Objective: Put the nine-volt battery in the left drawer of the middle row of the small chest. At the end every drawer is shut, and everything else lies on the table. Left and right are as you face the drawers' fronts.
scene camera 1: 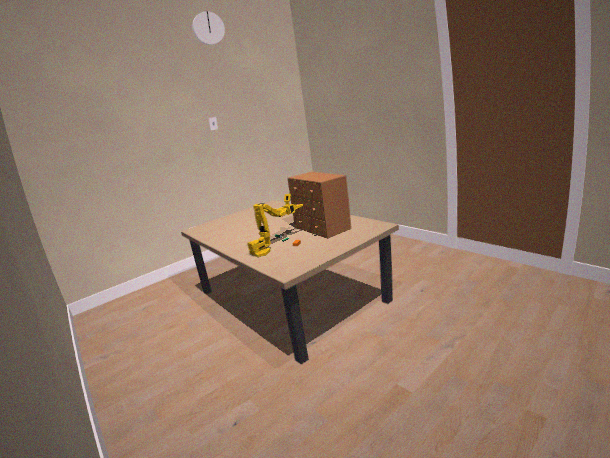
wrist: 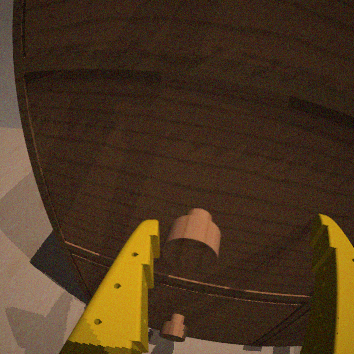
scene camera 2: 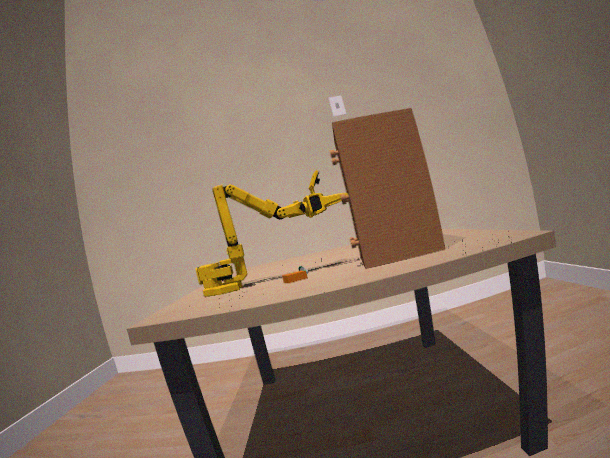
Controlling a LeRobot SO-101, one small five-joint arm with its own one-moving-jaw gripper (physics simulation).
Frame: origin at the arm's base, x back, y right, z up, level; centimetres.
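Seen in the pictures: end effector, tool point: [scene camera 1: 295, 204] [wrist: 158, 233]; arm's base, origin of the base link: [scene camera 1: 263, 251] [scene camera 2: 231, 290].
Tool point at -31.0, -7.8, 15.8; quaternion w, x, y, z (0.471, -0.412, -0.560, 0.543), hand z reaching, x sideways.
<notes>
Offsets run from my tool point to a thing's middle, as dx, dy, dz. "*": to the spot under its first point.
The small brown chest @(-9.8, +9.6, -0.4) [scene camera 1: 336, 207] [scene camera 2: 390, 190] stands on the table, its dark drawer fronts facing the arm; I see no drawer standing out. My gripper [scene camera 1: 302, 205] [scene camera 2: 344, 196] [wrist: 237, 218] is open and empty at the left drawer of the middle row. In the wrist view that drawer's round knob @(* +0.0, +1.1, +0.3) [wrist: 196, 234] lies between the spread jaws, nearer the left jaw and touching neither plainly. A lower knob @(* -0.2, +1.2, -9.8) [wrist: 174, 328] shows beneath it. Small things lie between arm base and chest; which is the nine-volt battery is too small to tell.
An orange block @(+14.8, +16.2, -15.0) [scene camera 1: 296, 243] [scene camera 2: 295, 276] lies on the table [scene camera 1: 300, 265] [scene camera 2: 330, 295] near the arm's base. A small green thing @(+14.2, +5.6, -15.3) [scene camera 1: 285, 239] and some dark, thin things lie beside it, towards the chest. The arm's yellow base [scene camera 1: 258, 247] [scene camera 2: 220, 280] stands opposite the chest's front.
</notes>
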